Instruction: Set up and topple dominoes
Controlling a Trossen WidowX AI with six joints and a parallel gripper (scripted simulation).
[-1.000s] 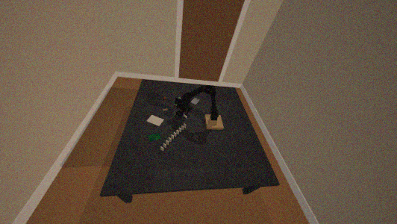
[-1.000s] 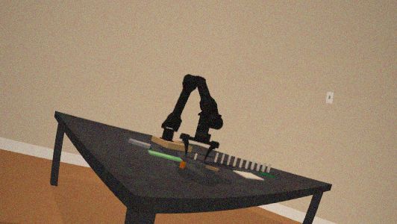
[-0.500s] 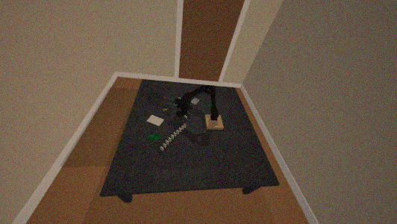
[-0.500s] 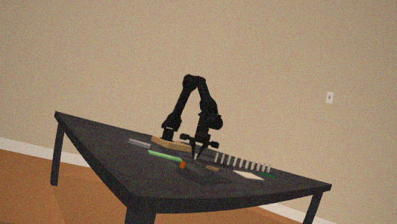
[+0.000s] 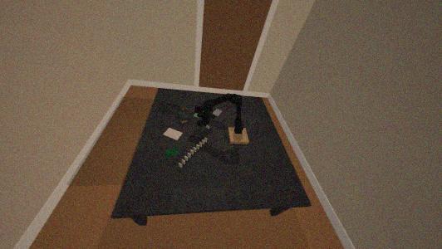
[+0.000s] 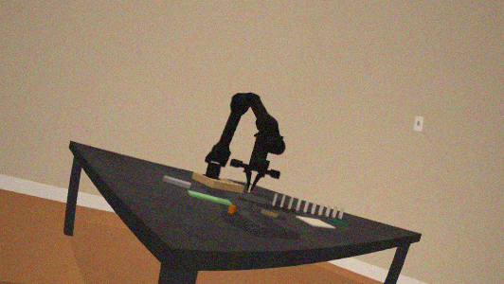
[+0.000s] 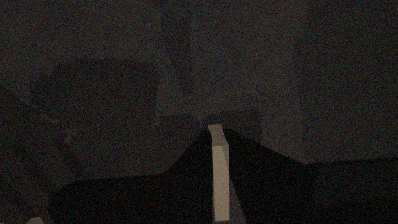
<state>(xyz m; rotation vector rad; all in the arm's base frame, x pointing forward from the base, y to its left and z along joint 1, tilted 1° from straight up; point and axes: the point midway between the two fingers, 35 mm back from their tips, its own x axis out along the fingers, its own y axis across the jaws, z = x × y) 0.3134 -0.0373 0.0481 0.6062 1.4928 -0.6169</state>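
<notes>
Now: the green bar 60 mm ahead of my gripper tip, 210 mm to the right of it and 40 mm below it. Also, from my gripper tip: white flat card (280 mm ahead, 80 mm to the left, 40 mm below); then brown piece (200 mm ahead, 70 mm to the right, 40 mm below); then grey bar (130 mm behind, 240 mm to the right, 40 mm below).
</notes>
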